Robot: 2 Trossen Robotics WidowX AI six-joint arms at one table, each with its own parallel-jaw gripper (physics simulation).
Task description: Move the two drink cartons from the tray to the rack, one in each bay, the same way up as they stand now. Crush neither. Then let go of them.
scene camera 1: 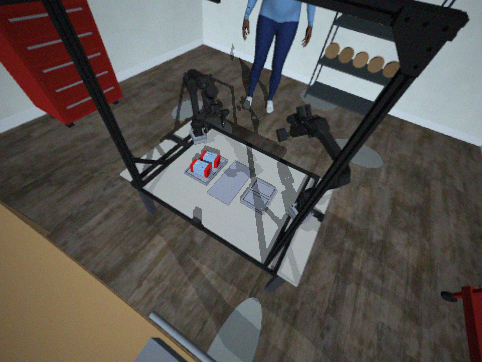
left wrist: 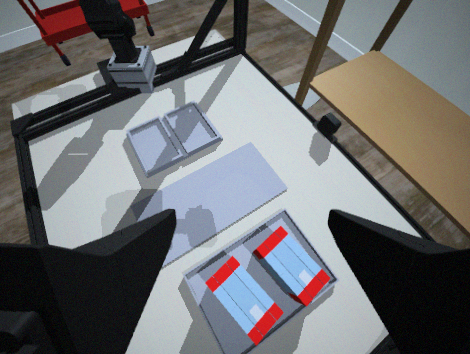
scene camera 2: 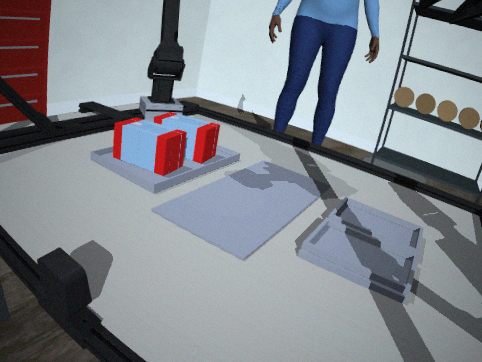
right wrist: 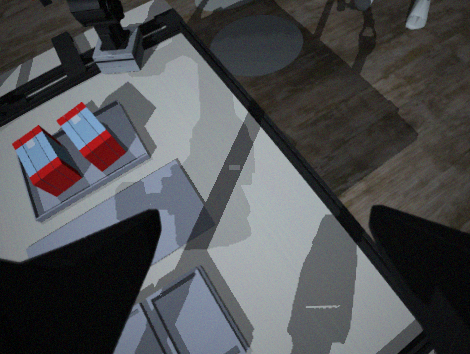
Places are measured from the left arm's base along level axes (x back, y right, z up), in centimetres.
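Pixels of known places: left gripper, fingertip midpoint: [scene camera 1: 216, 130] [left wrist: 252, 216]; right gripper, fingertip midpoint: [scene camera 2: 435, 15] [right wrist: 264, 218]; left arm's base, link origin: [scene camera 1: 197, 133] [scene camera 2: 161, 100] [right wrist: 115, 40]; right arm's base, link origin: [left wrist: 128, 55].
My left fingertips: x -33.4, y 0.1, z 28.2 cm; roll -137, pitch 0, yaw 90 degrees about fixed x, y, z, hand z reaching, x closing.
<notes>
For each thing: its top centre in the pictures, then the offset to it from my left fingertips. "pt": a spot on its surface instead.
- tray, top centre: [scene camera 2: 169, 152] [left wrist: 261, 278] [right wrist: 78, 154] [scene camera 1: 206, 165] dx +4.2, dy +4.6, dz -32.1 cm
- far carton, top centre: [left wrist: 243, 297] [scene camera 2: 187, 120] [right wrist: 82, 127] [scene camera 1: 210, 155] dx +6.9, dy +0.7, dz -26.3 cm
- two-bay rack, top centre: [scene camera 2: 372, 234] [right wrist: 163, 344] [left wrist: 172, 133] [scene camera 1: 259, 194] dx -30.4, dy -17.3, dz -31.8 cm
- small black block, surface spot: [scene camera 2: 65, 280] pt dx -35.1, dy +24.6, dz -28.5 cm
Two light blue cartons with red ends lie side by side in the tray [scene camera 1: 193, 176] [scene camera 2: 125, 176] [left wrist: 312, 244] [right wrist: 95, 188]: a near carton [scene camera 1: 201, 168] [scene camera 2: 137, 146] [left wrist: 292, 267] [right wrist: 41, 152] and a far carton [scene camera 1: 211, 159] [scene camera 2: 194, 134] [left wrist: 245, 300] [right wrist: 85, 130]. Each has a small white patch on top in the wrist views. The two-bay rack [scene camera 1: 258, 195] [scene camera 2: 340, 268] [left wrist: 172, 136] [right wrist: 155, 321] holds no carton. My left gripper [left wrist: 252, 216] is open above the tray side, apart from the cartons. My right gripper [right wrist: 264, 218] is open and empty, high above the table on the rack side.
A flat grey-blue plate [scene camera 1: 226, 187] [scene camera 2: 235, 212] [left wrist: 230, 185] lies between tray and rack. A black frame with posts surrounds the table. A small black block [scene camera 2: 65, 280] [left wrist: 329, 123] sits on its edge. A person [scene camera 1: 276, 30] [scene camera 2: 320, 60] stands beyond the table.
</notes>
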